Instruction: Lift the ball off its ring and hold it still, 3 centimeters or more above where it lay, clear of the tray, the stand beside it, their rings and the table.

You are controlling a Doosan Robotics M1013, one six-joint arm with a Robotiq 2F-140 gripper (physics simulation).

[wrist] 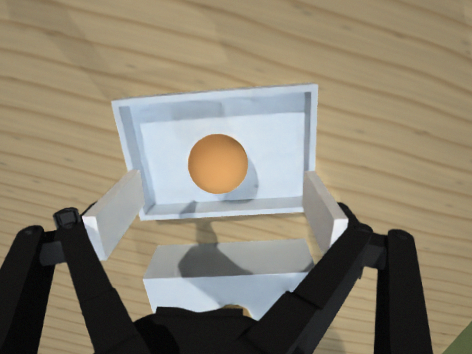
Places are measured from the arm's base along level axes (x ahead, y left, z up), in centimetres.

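Pixels of known places: gripper, fingertip midpoint: (pixel 222 187).
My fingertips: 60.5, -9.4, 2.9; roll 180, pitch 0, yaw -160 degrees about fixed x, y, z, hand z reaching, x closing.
Note:
For each thing: its top centre in the pictures, then the offset to it from my fingertips, as dx, dy, dz. "spot": a spot on its surface instead. Level surfaces: height alone.
- orange ball at its top centre: (pixel 215 175) +0.7, -0.1, -1.7
- pale blue tray at a spot on its surface: (pixel 214 93) spot: +3.2, -5.9, -5.7
- wooden table at its surface level: dz -8.5
An orange ball (pixel 218 163) sits inside the pale blue tray (pixel 214 93), left of the tray's middle. The ring under the ball is hidden by it. My gripper (pixel 222 187) is wide open with nothing between its fingers. Its two light finger pads stand left and right, and their tips overlap the tray's near corners in the view, with the ball beyond them, between their lines. How high the pads are above the tray I cannot tell.
The pale stand (pixel 200 290) is beside the tray on the near side, partly hidden by the gripper body. A bit of its gold ring (pixel 244 310) shows at the bottom. Both stand on the wooden table (pixel 390 110). A green area (pixel 462 342) shows at the lower right corner.

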